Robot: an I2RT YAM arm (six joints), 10 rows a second.
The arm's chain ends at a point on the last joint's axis. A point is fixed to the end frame.
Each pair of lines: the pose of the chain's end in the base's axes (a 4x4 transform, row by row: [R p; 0 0 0 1], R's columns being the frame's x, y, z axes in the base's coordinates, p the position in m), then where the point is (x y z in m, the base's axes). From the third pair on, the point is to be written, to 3 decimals.
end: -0.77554, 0.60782, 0.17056, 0.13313; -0.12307, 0.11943, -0.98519, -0.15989; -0.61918, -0.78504, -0.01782, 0.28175; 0, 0, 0, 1
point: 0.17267 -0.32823 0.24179
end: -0.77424, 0.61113, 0.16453, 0.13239; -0.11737, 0.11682, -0.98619, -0.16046; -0.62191, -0.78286, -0.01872, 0.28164; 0, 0, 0, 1
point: 0.17102 -0.32898 0.24156
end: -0.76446, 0.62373, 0.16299, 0.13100; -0.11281, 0.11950, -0.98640, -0.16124; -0.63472, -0.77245, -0.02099, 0.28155; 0, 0, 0, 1
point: 0.170 -0.330 0.241
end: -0.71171, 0.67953, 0.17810, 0.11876; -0.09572, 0.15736, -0.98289, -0.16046; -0.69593, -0.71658, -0.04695, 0.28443; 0, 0, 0, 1
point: 0.163 -0.327 0.241
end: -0.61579, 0.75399, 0.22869, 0.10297; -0.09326, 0.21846, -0.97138, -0.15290; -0.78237, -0.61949, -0.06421, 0.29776; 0, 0, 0, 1
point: 0.160 -0.315 0.253
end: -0.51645, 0.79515, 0.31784, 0.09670; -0.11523, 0.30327, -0.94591, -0.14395; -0.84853, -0.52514, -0.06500, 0.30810; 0, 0, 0, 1
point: 0.172 -0.299 0.266
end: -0.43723, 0.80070, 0.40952, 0.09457; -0.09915, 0.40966, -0.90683, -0.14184; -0.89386, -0.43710, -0.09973, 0.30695; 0, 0, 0, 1
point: 0.187 -0.286 0.261
